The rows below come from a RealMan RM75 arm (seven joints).
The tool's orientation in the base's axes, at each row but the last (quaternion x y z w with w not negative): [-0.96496 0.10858 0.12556 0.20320]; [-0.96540 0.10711 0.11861 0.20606]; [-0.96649 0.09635 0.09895 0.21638]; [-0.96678 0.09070 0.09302 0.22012]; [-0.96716 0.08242 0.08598 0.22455]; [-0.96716 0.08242 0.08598 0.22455]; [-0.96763 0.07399 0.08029 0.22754]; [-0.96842 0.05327 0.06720 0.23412]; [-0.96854 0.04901 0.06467 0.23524]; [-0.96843 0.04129 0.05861 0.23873]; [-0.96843 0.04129 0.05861 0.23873]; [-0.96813 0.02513 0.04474 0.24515]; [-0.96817 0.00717 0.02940 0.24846]
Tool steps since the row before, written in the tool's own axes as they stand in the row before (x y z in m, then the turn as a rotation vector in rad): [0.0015 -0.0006 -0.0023 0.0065 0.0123 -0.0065]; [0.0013 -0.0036 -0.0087 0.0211 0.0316 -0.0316]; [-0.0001 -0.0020 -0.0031 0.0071 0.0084 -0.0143]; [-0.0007 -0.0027 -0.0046 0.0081 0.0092 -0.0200]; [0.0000 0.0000 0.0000 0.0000 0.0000 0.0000]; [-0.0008 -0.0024 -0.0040 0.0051 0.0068 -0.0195]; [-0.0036 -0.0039 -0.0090 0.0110 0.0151 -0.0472]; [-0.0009 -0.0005 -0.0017 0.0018 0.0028 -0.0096]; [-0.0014 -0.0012 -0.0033 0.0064 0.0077 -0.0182]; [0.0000 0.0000 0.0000 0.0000 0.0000 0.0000]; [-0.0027 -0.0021 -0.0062 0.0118 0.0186 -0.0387]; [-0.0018 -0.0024 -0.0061 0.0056 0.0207 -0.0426]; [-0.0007 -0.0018 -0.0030 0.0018 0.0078 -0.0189]
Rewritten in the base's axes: [0.0020 -0.0007 0.0018 0.0042 -0.0148 -0.0006]; [0.0038 -0.0007 0.0087 0.0178 -0.0449 0.0105]; [0.0008 0.0004 0.0036 0.0070 -0.0147 0.0077]; [0.0006 0.0005 0.0053 0.0086 -0.0181 0.0122]; [0.0000 0.0000 0.0000 0.0000 0.0000 0.0000]; [0.0002 0.0004 0.0047 0.0061 -0.0154 0.0134]; [-0.0017 -0.0002 0.0103 0.0138 -0.0359 0.0332]; [-0.0006 -0.0003 0.0019 0.0024 -0.0070 0.0069]; [-0.0009 -0.0004 0.0037 0.0072 -0.0156 0.0116]; [0.0000 0.0000 0.0000 0.0000 0.0000 0.0000]; [-0.0019 -0.0009 0.0068 0.0133 -0.0351 0.0239]; [-0.0012 -0.0008 0.0067 0.0073 -0.0387 0.0270]; [-0.0005 0.0001 0.0035 0.0026 -0.0159 0.0127]
